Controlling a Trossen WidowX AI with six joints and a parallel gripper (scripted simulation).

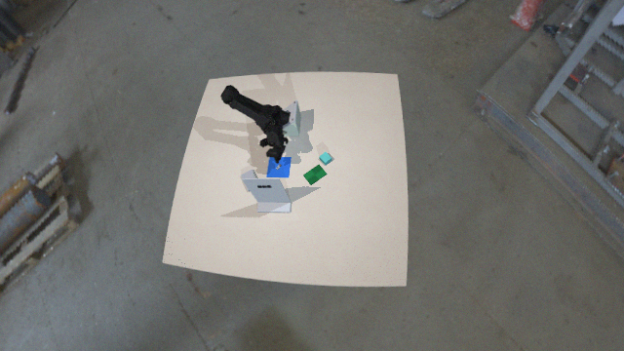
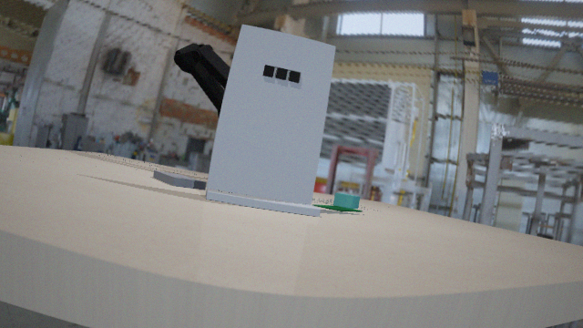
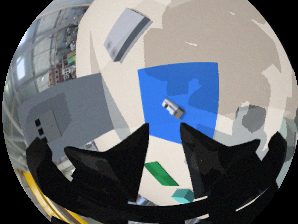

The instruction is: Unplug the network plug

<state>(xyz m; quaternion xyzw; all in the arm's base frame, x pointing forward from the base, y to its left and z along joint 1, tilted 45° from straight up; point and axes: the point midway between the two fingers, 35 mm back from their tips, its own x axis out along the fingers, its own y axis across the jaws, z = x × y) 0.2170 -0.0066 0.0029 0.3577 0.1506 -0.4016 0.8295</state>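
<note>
Now: gripper tip 40 mm above the network plug, 10 mm to the left of it and 10 mm short of it. Round my gripper tip: flat green board: 190 mm to the left, 40 mm below, 40 mm ahead; blue marked square: 40 mm below, 10 mm ahead; grey plate: 150 mm to the right, 100 mm ahead, 40 mm below.
</note>
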